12 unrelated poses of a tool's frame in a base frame.
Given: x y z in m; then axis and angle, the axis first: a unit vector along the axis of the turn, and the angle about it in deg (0 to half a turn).
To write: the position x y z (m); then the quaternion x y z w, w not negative. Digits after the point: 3 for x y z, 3 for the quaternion.
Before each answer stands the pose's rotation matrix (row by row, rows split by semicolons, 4 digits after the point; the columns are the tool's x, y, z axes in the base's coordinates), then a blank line. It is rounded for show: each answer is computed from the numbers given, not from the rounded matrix.
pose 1, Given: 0.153, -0.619, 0.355, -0.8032, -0.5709, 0.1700, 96.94
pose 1, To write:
0.6023 0.3452 -0.7198; 0.6827 0.2445 0.6885; 0.4137 -0.9061 -0.0884

0.153, -0.619, 0.355, -0.601, -0.427, 0.127, 0.663
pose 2, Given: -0.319, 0.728, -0.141, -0.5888, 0.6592, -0.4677, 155.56
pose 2, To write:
-0.2481 -0.5480 0.7988; -0.9350 -0.0802 -0.3454; 0.2534 -0.8326 -0.4925

-0.319, 0.728, -0.141, -0.575, 0.644, -0.457, 0.212
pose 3, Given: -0.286, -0.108, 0.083, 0.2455, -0.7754, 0.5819, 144.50
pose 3, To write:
-0.7048 -0.6832 -0.1911; -0.0074 0.2765 -0.9610; 0.7094 -0.6759 -0.1999

-0.286, -0.108, 0.083, 0.234, -0.738, 0.554, 0.305
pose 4, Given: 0.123, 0.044, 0.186, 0.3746, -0.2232, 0.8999, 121.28
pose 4, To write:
-0.3060 -0.8961 0.3214; 0.6421 -0.4435 -0.6253; 0.7029 0.0150 0.7111

0.123, 0.044, 0.186, 0.326, -0.195, 0.784, 0.490
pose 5, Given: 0.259, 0.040, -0.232, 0.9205, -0.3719, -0.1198, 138.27
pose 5, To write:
0.7334 -0.5181 -0.4401; -0.6776 -0.5048 -0.5349; 0.0550 0.6905 -0.7212

0.259, 0.040, -0.232, 0.860, -0.348, -0.112, 0.356
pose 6, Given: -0.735, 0.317, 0.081, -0.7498, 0.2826, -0.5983, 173.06
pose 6, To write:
0.1276 -0.3499 0.9280; -0.4945 -0.8335 -0.2463; 0.8598 -0.4275 -0.2794

-0.735, 0.317, 0.081, -0.748, 0.282, -0.597, 0.061
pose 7, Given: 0.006, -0.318, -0.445, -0.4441, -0.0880, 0.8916, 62.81
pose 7, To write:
0.5641 -0.7719 -0.2933; 0.8143 0.4611 0.3524; -0.1368 -0.4377 0.8887

0.006, -0.318, -0.445, -0.231, -0.046, 0.465, 0.854
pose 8, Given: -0.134, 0.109, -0.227, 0.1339, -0.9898, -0.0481, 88.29
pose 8, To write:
0.0472 -0.0805 -0.9956; -0.1767 0.9804 -0.0877; 0.9831 0.1800 0.0321

-0.134, 0.109, -0.227, 0.093, -0.689, -0.034, 0.718
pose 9, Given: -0.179, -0.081, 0.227, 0.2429, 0.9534, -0.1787, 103.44
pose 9, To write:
-0.1597 0.4592 0.8738; 0.1116 0.8879 -0.4463; -0.9808 0.0263 -0.1931

-0.179, -0.081, 0.227, 0.191, 0.748, -0.140, 0.620
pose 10, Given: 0.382, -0.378, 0.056, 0.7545, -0.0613, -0.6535, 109.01
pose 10, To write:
0.4289 0.5565 -0.7116; -0.6791 -0.3208 -0.6602; -0.5957 0.7664 0.2404

0.382, -0.378, 0.056, 0.614, -0.050, -0.532, 0.581
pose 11, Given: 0.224, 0.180, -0.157, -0.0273, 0.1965, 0.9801, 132.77
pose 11, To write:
-0.6778 -0.7285 0.0993; 0.7105 -0.6142 0.3434; -0.1892 0.3033 0.9339

0.224, 0.180, -0.157, -0.025, 0.180, 0.898, 0.401
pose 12, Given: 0.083, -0.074, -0.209, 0.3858, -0.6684, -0.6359, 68.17
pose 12, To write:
0.4654 0.4283 -0.7746; -0.7523 0.6525 -0.0911; 0.4664 0.6251 0.6259

0.083, -0.074, -0.209, 0.216, -0.375, -0.356, 0.828
